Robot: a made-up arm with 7 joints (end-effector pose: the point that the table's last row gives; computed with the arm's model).
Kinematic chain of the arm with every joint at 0, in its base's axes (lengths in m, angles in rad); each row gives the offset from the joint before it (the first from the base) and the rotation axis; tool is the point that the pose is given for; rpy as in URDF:
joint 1: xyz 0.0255 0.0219 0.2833 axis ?
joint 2: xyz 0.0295 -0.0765 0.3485 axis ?
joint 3: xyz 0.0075 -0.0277 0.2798 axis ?
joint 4: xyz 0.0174 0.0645 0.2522 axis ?
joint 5: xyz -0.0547 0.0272 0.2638 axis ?
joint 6: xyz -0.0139 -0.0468 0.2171 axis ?
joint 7: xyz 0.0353 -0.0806 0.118 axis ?
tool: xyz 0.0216 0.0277 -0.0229 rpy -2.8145 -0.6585 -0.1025
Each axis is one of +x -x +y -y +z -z.
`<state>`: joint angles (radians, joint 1 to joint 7).
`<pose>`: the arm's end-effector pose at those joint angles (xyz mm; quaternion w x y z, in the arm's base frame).
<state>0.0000 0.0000 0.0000 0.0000 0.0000 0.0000 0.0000</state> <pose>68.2 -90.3 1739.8 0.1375 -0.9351 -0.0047 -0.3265</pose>
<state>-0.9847 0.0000 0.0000 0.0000 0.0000 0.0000 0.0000</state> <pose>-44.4 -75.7 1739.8 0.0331 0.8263 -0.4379 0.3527</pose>
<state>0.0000 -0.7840 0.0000 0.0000 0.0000 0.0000 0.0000</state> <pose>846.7 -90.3 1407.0 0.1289 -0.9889 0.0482 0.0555</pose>
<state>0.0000 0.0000 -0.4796 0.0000 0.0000 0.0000 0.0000</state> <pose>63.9 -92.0 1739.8 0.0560 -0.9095 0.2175 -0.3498</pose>
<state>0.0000 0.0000 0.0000 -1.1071 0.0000 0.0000 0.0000</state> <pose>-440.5 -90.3 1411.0 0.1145 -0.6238 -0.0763 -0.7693</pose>
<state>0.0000 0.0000 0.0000 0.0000 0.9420 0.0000 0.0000</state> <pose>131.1 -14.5 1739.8 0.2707 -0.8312 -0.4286 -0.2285</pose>
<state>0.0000 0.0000 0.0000 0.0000 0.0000 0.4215 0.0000</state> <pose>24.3 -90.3 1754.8 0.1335 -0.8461 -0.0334 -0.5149</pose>
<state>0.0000 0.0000 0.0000 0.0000 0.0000 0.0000 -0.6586</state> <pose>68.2 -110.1 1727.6 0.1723 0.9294 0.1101 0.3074</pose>
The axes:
joint 1: +z
joint 2: -y
joint 3: +z
joint 4: +y
joint 5: +z
joint 6: -y
joint 7: +x

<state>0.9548 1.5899 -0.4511 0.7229 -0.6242 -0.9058 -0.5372</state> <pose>-267.2 -882.2 870.1 0.3434 -0.9088 -0.2200 -0.0874</pose>
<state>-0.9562 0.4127 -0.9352 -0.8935 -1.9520 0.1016 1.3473</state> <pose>64.4 685.0 1266.8 0.2751 -0.6153 -0.0969 0.7323</pose>
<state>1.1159 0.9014 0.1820 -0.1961 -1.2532 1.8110 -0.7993</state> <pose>-384.4 -824.7 1014.9 0.0105 0.1981 -0.5618 0.8031</pose>
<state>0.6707 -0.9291 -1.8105 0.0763 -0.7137 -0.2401 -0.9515</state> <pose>752.7 522.5 1304.6 0.6823 0.5006 -0.4867 -0.2167</pose>
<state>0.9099 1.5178 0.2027 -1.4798 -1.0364 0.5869 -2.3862</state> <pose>-55.2 -395.3 57.6 0.2682 -0.6027 0.6464 -0.3833</pose>
